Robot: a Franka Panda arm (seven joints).
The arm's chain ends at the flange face. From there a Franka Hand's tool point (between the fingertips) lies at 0.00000 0.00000 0.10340 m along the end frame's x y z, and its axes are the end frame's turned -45 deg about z.
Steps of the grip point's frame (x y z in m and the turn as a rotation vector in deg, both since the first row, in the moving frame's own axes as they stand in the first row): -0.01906, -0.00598, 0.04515, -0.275, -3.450, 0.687; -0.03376, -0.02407, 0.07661, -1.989, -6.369, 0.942; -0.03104, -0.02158, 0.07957, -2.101, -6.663, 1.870; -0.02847, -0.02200, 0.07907, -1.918, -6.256, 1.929; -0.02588, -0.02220, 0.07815, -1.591, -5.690, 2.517; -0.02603, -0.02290, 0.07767, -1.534, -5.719, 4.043; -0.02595, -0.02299, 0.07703, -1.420, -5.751, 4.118; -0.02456, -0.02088, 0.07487, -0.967, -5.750, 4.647; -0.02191, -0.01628, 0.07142, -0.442, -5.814, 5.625
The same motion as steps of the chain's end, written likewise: -0.01363, 0.00452, 0.04534, -2.634, -2.245, 0.687; -0.03523, -0.00374, 0.07731, -5.910, -3.097, 0.942; -0.03122, -0.00437, 0.08034, -6.197, -3.226, 1.870; -0.02999, -0.00574, 0.07974, -5.780, -3.067, 1.929; -0.02857, -0.00655, 0.07870, -5.148, -2.898, 2.517; -0.02895, -0.00683, 0.07822, -5.129, -2.959, 4.043; -0.02877, -0.00684, 0.07758, -5.071, -3.062, 4.118; -0.02570, -0.00570, 0.07540, -4.750, -3.382, 4.647; -0.01978, -0.00364, 0.07195, -4.424, -3.799, 5.625
